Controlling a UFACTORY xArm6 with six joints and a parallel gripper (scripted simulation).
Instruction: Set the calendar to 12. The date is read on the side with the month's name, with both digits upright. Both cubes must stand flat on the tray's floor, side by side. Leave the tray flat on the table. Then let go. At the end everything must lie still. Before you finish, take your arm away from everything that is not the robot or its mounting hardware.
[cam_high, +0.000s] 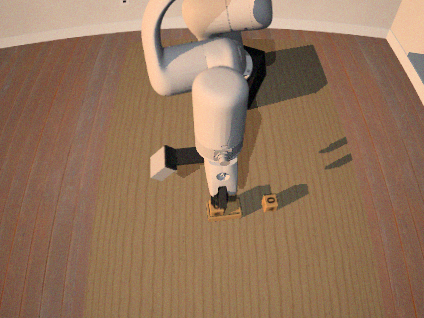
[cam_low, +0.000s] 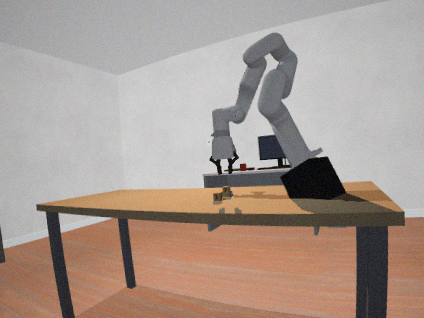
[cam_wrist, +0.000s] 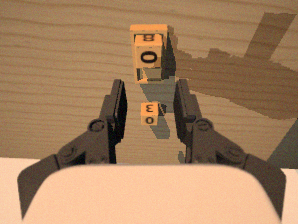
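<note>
The tray lies 2 cm to the left of my hand and 11 cm below it. Also, from my hand: number cube (12 cm to the left, 10 cm below).
</note>
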